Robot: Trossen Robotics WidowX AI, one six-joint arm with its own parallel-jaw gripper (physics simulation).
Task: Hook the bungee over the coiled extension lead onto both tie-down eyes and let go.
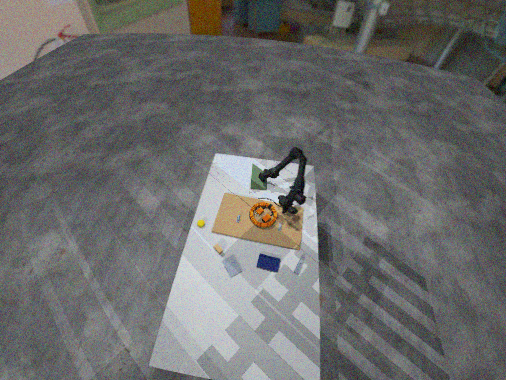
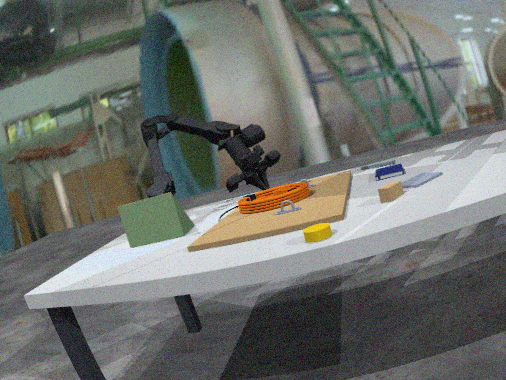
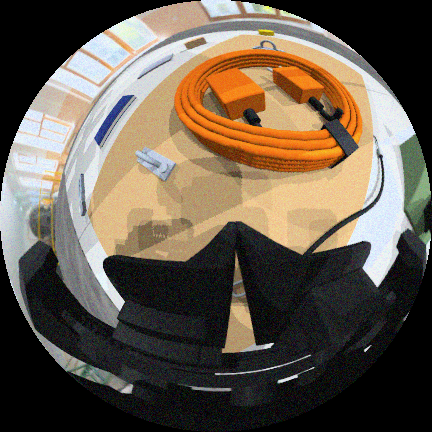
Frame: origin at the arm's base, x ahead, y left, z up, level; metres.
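Where they show: gripper, fingertip midpoint: (image 1: 282, 213) (image 3: 234, 227); arm's base, origin of the base link: (image 1: 261, 177) (image 2: 158, 220).
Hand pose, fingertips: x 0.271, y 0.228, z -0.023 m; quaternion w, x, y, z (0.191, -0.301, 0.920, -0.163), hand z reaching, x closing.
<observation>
Each offset is from my fingertips to the top centre of the thing. Level surfaces: height alone.
The orange coiled lead {0.050 m ahead, 0.137 m right, 0.020 m up} (image 1: 251, 220) (image 2: 275, 197) (image 3: 225, 137) lies on the wooden board {0.011 m down} (image 1: 230, 215) (image 2: 320, 210) (image 3: 135, 130). One tie-down eye {0.110 m ahead, 0.000 m left, 0.016 m up} (image 1: 280, 227) (image 3: 159, 164) is on the gripper's side of the coil; the other eye (image 1: 238, 218) (image 2: 287, 207) (image 3: 267, 46) is across it. The black bungee {0.074 m back, 0.084 m right, 0.004 m down} (image 2: 227, 212) (image 3: 345, 225) runs beside the coil and passes behind one finger. Its hook {0.036 m back, 0.033 m left, 0.005 m down} (image 3: 239, 295) shows through the gap behind the fingers. My gripper (image 1: 290, 211) (image 2: 267, 189) (image 3: 234, 227) is shut, tips together, low over the board; no bungee shows pinched at the tips, but the fingers hide part of it.
A green wedge block (image 1: 258, 179) (image 2: 155, 220) stands near the arm's base. A yellow disc {0.242 m ahead, 0.545 m right, 0.004 m down} (image 1: 201, 223) (image 2: 317, 232), a tan block {0.387 m ahead, 0.361 m right, 0.007 m up} (image 1: 218, 249) (image 2: 391, 192), a dark blue box {0.382 m ahead, 0.021 m right, 0.011 m down} (image 1: 268, 262) (image 2: 390, 172) and a pale flat plate {0.466 m ahead, 0.243 m right, 0.017 m down} (image 1: 232, 266) (image 2: 422, 179) lie around the board.
</observation>
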